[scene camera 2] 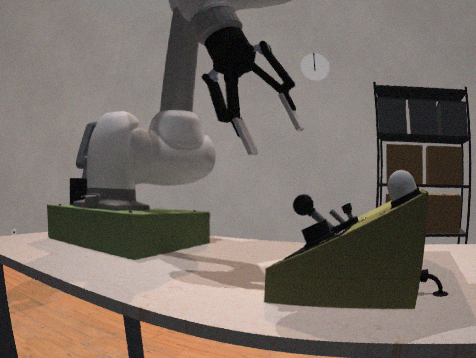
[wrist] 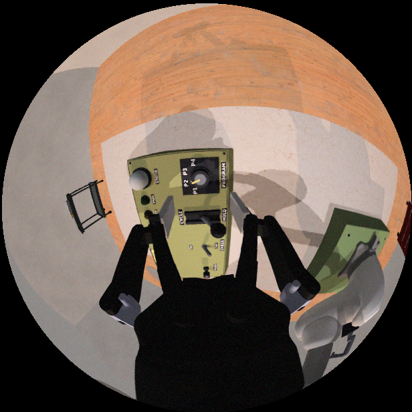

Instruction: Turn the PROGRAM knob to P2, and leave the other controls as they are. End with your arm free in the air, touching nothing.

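Frame: origin at the arm's base, x back, y right, z up, level; centimetres.
Seen in the pictures: gripper, fingertip midpoint: point(scene camera 2: 276, 141); arm's base, origin of the base link: point(scene camera 2: 110, 208).
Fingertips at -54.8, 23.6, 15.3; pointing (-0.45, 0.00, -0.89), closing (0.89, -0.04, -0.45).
Note:
Offsets run from my fingertips to a thing's top centre, as dx, dy, dz. "*": to the spot under its first point.
The PROGRAM knob point(wrist: 201, 178) is a round dark knob with a grey top on a black plate of the sloped green panel point(scene camera 2: 345, 270) point(wrist: 170, 260). Its yellow pointer points left and slightly down in the wrist view, towards the P2 label point(wrist: 186, 183); P1 is below that, P3 and P4 above. In scene camera 2 the knob cannot be made out. My gripper point(scene camera 2: 276, 141) point(wrist: 201, 202) is partly open, with nothing between its fingers. It is in the air well above the panel, touching nothing.
A ball-topped lever @(-1.8, -12.4, -8.7) point(scene camera 2: 303, 205) point(wrist: 217, 230) stands in the CYCLE/HOLD slot. Small switches @(-8.9, -36.1, -11.4) point(scene camera 2: 347, 209) point(wrist: 206, 249) and a white STATUS dome @(* -21.8, +4.1, -6.6) point(scene camera 2: 402, 186) point(wrist: 140, 180) are on the panel. The arm's green base block point(scene camera 2: 100, 232) point(wrist: 325, 240) shares the table. A shelf rack point(scene camera 2: 420, 137) stands behind.

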